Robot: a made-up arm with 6 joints. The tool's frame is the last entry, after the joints. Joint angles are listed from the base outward. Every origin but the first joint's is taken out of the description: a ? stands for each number. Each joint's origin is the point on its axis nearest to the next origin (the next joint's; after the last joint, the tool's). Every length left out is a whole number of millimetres.
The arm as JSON. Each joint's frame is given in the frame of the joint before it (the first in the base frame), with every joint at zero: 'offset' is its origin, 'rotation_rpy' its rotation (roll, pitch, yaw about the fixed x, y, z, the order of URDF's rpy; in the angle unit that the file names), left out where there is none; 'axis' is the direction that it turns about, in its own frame. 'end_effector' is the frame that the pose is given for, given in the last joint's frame.
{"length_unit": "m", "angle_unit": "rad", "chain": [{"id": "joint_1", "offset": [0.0, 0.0, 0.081], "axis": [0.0, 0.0, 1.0]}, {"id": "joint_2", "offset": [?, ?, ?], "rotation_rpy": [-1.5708, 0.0, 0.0], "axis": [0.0, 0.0, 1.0]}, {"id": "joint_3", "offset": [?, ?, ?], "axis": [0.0, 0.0, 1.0]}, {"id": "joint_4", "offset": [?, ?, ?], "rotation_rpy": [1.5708, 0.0, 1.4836], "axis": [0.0, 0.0, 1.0]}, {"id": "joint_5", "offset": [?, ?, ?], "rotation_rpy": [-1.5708, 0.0, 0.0], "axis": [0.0, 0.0, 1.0]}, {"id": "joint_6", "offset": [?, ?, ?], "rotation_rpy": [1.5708, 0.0, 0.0], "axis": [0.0, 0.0, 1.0]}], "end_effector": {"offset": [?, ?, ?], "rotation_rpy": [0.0, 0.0, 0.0]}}
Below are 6 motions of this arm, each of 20 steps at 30 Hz.
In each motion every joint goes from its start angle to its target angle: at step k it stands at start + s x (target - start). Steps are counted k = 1, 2, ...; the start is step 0. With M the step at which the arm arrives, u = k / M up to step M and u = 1 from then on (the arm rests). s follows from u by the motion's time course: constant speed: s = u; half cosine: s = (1 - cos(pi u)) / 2; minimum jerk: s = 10 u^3 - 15 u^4 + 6 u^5.
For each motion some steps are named. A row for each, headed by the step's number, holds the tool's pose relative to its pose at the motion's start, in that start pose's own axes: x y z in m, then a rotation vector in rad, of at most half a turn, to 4 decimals.
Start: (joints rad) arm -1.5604 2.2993 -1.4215 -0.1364 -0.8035 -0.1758
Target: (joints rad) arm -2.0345 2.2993 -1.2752 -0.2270 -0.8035 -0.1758
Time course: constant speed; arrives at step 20
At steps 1, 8, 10, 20:
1: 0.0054 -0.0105 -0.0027 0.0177 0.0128 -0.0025
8: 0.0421 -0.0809 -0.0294 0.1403 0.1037 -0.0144
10: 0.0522 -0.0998 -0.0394 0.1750 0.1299 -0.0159
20: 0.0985 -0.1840 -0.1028 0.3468 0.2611 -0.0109

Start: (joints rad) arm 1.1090 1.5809 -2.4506 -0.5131 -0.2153 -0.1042
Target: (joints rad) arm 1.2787 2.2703 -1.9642 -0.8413 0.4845 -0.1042
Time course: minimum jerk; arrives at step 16
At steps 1, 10, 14, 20:
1: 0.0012 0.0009 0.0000 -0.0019 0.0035 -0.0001
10: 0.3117 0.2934 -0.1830 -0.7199 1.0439 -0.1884
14: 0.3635 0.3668 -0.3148 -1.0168 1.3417 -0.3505
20: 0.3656 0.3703 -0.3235 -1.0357 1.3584 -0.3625

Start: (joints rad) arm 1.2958 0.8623 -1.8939 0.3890 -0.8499 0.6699
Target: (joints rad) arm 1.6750 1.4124 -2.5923 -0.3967 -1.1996 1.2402
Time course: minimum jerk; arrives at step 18
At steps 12, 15, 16, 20:
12: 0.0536 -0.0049 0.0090 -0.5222 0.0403 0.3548
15: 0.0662 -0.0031 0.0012 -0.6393 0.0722 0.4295
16: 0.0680 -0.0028 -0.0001 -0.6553 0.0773 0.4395
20: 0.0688 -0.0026 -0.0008 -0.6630 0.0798 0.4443

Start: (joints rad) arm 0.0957 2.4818 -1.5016 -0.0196 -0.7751 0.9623
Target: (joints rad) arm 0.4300 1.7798 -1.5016 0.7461 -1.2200 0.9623
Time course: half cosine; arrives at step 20
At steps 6, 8, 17, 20:
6: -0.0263 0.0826 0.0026 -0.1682 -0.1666 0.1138
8: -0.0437 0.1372 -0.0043 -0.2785 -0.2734 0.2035
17: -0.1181 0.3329 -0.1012 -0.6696 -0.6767 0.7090
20: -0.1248 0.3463 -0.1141 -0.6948 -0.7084 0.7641

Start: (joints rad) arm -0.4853 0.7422 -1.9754 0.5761 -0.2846 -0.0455
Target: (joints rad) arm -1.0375 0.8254 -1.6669 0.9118 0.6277 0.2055
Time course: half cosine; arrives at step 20
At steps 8, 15, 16, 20:
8: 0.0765 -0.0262 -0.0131 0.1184 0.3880 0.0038
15: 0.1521 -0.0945 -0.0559 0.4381 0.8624 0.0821
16: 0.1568 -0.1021 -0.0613 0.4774 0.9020 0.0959
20: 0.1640 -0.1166 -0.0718 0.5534 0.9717 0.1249

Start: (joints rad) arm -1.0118 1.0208 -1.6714 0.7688 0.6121 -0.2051
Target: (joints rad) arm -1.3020 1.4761 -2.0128 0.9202 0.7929 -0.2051
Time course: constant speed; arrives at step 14
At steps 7, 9, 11, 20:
7: -0.0042 -0.0582 0.0441 0.0919 0.0703 0.0566
9: -0.0048 -0.0779 0.0540 0.1172 0.0877 0.0754
11: -0.0053 -0.0988 0.0624 0.1418 0.1037 0.0952
20: -0.0055 -0.1322 0.0722 0.1776 0.1253 0.1267

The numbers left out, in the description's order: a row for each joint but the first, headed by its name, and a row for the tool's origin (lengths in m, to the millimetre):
joint_2: 0.0 0.0 0.0
joint_3: -0.233 -0.032 0.0
joint_4: 0.327 -0.058 0.0
joint_5: 0.0 0.0 0.0
joint_6: 0.0 -0.077 0.0
tool: 0.0 0.0 0.0

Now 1 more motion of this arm.
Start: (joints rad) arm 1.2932 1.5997 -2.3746 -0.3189 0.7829 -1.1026
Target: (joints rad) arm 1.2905 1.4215 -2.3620 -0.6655 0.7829 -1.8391
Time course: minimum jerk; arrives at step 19
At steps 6, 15, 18, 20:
6: 0.0039 -0.0130 -0.0149 0.0471 0.0378 -0.1739
15: 0.0209 -0.0614 -0.0810 0.1760 0.2699 -0.8607
18: 0.0225 -0.0653 -0.0871 0.1814 0.2956 -0.9184
20: 0.0225 -0.0654 -0.0872 0.1815 0.2961 -0.9196

